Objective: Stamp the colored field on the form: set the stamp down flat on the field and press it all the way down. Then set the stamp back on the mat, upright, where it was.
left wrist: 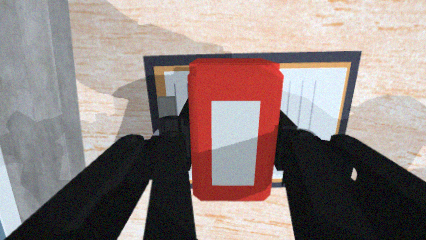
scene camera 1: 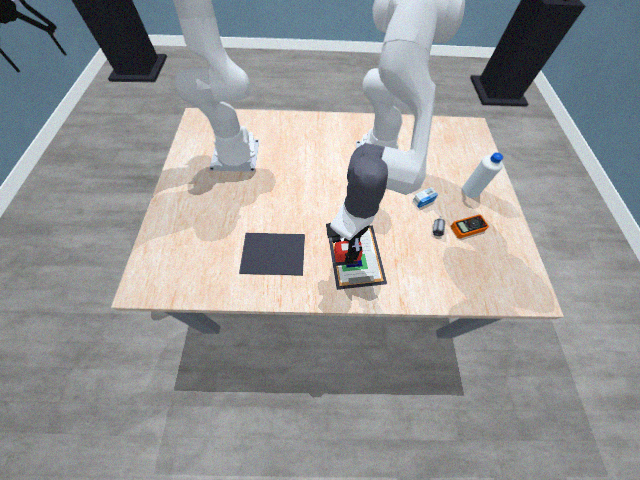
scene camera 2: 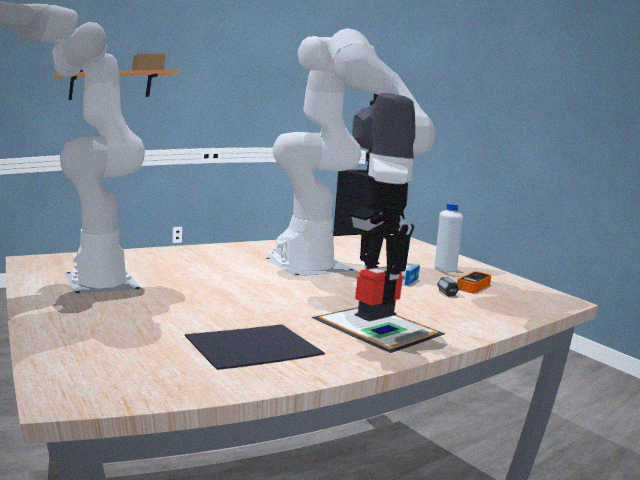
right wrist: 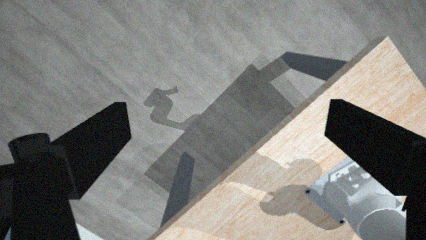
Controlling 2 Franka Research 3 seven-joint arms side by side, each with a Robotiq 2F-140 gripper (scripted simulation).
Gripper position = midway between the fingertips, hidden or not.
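Note:
Scene camera 2 gives me my left gripper (scene camera 2: 378,299) together with a dark mat (scene camera 2: 225,349). In scene camera 1 I find the dark mat (scene camera 1: 263,253). The left wrist view has my left gripper (left wrist: 227,112) in it, while the dark mat is out of frame in the left wrist view. As for the right wrist view, my right gripper (right wrist: 227,119) appears there, and the mat is out of frame in that right wrist view as well.

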